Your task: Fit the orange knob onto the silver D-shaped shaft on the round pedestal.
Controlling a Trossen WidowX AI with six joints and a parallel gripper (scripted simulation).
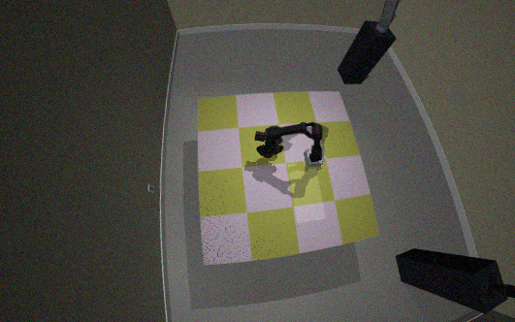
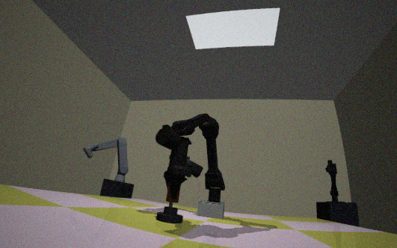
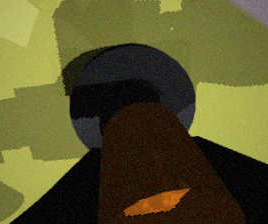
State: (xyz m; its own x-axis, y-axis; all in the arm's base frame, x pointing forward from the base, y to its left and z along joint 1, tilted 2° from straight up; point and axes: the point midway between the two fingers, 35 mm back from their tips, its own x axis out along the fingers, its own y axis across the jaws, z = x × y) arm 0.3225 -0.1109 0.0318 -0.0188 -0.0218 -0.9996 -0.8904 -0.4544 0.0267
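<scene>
Right now my gripper tip is 30 mm below the orange knob. Also, from my gripper tip: round dark pedestal: 40 mm below.
</scene>
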